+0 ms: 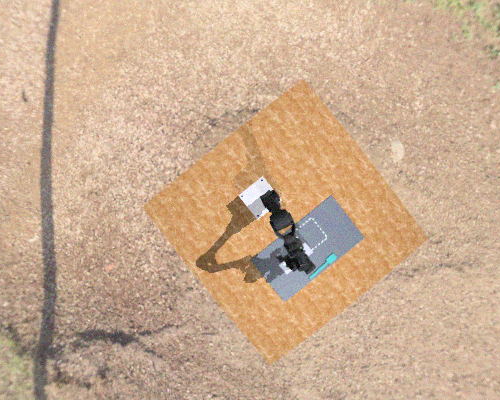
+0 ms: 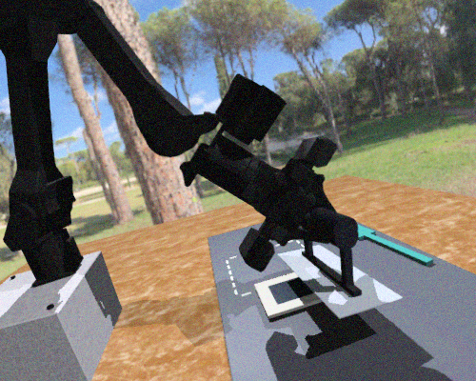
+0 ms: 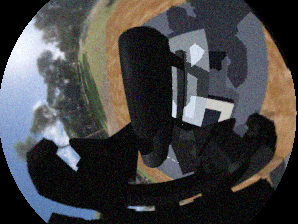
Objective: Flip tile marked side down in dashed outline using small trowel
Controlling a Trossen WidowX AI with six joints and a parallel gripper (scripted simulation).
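The tile is 7 cm behind my gripper tip, 3 cm to the left of it and 8 cm below it. The rest, counted from my gripper tip: teal trowel 14 cm ahead, 8 cm to the left, 8 cm below; grey mat 8 cm to the left, 11 cm below.
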